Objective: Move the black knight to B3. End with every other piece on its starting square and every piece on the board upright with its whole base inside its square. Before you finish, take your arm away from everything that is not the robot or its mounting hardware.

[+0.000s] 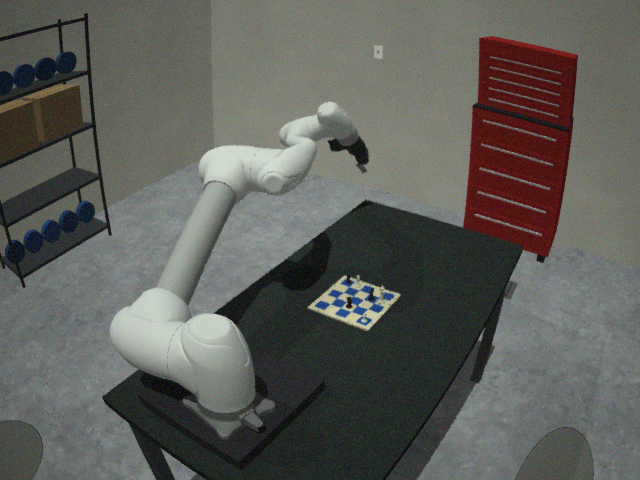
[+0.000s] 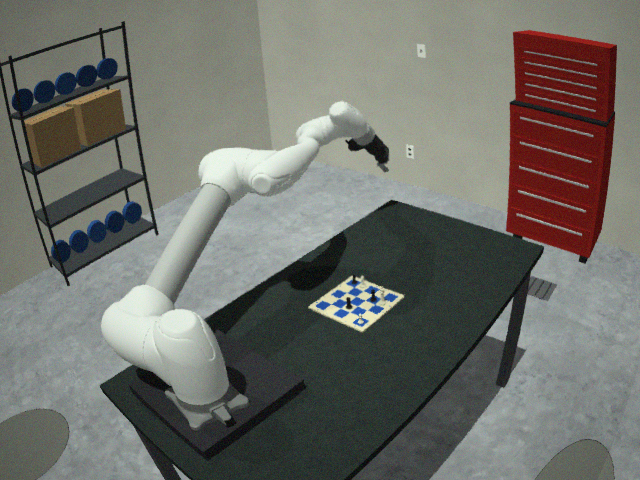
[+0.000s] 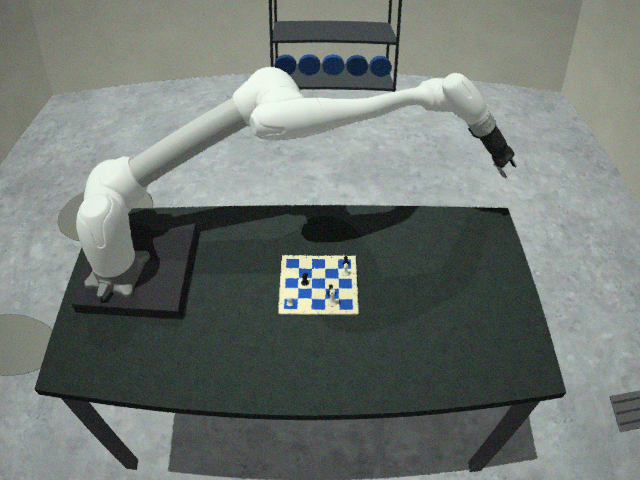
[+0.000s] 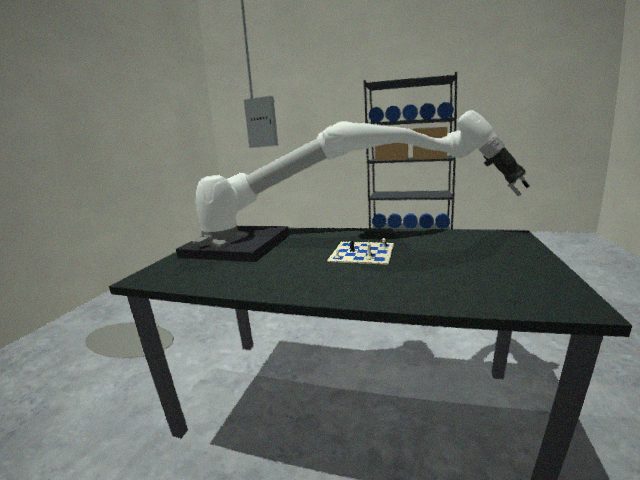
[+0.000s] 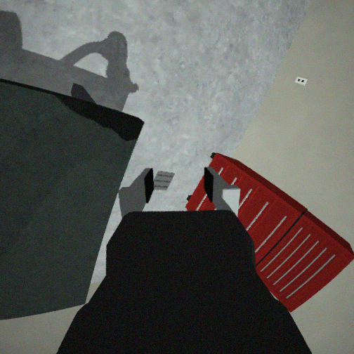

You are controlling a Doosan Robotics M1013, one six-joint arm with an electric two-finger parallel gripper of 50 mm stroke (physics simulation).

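Frame: origin at the arm's base, x ahead, y left, z up, level; metres.
Seen in the pictures: gripper, fingertip midpoint: (image 1: 364,166) (image 2: 386,165) (image 3: 509,171) (image 4: 524,191); arm's base, link origin: (image 1: 228,406) (image 2: 206,399) (image 3: 117,271) (image 4: 221,239).
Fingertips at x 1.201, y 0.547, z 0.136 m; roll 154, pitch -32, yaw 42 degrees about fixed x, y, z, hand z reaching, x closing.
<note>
Pixels of each thing's middle, then the offset from my fingertips to it. Level surfaces: height alone.
- small blue-and-cream chessboard, body centre: (image 3: 318,284) (image 2: 357,302) (image 1: 355,301) (image 4: 362,251) 0.585 m back, 0.443 m right, 0.173 m down
- second black piece, body centre: (image 2: 373,294) (image 1: 371,293) 0.545 m back, 0.476 m right, 0.147 m down
- third black piece, body centre: (image 3: 345,260) (image 1: 348,278) 0.519 m back, 0.356 m right, 0.153 m down
- low white piece, body centre: (image 3: 289,300) (image 1: 364,317) 0.650 m back, 0.532 m right, 0.153 m down
- dark table, surface height: 0.176 m down
A small blue-and-cream chessboard (image 1: 329,299) (image 3: 292,273) lies mid-table. One black piece (image 1: 348,302) (image 2: 348,303) (image 3: 305,279) (image 4: 352,246) stands towards the robot base. A second black piece (image 1: 371,295) (image 2: 373,296) stands close to a white piece (image 1: 382,292) (image 3: 333,299) (image 4: 369,252). A third black piece (image 1: 347,280) (image 3: 345,259) is at the far corner, close to a white piece (image 1: 357,281) (image 3: 346,269). A low white piece (image 1: 364,320) (image 3: 290,302) is at another corner. I cannot tell which black piece is the knight. My gripper (image 3: 508,170) (image 4: 521,189) (image 5: 178,177) is open and empty, high beyond the board.
The dark table (image 3: 413,351) (image 4: 465,289) carries my base plate (image 3: 170,268) at one end. My arm stretches above the table. A red tool cabinet (image 1: 516,144) (image 5: 280,215) stands beyond the far end, and a shelf rack (image 4: 410,195) stands behind the table.
</note>
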